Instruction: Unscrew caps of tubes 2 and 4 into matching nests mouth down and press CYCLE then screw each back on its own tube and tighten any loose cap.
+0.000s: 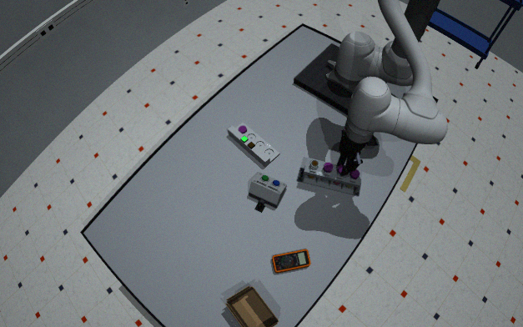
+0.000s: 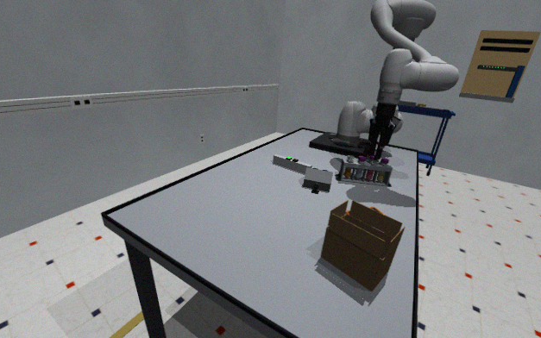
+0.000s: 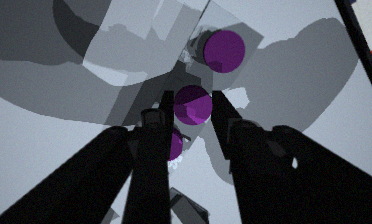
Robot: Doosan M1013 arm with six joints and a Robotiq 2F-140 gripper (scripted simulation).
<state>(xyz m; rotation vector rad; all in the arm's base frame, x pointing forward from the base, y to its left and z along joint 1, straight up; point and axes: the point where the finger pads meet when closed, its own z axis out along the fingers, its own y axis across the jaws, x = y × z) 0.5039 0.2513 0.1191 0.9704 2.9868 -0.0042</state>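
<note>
My gripper is now 20 mm short of the purple cap, 50 mm to the left of it and 40 mm above it. The rest, counted from my hand: green key: 180 mm ahead, 210 mm to the right, 90 mm below; then blue key: 170 mm ahead, 170 mm to the right, 90 mm below; then key housing: 190 mm ahead, 190 mm to the right, 100 mm below.
</note>
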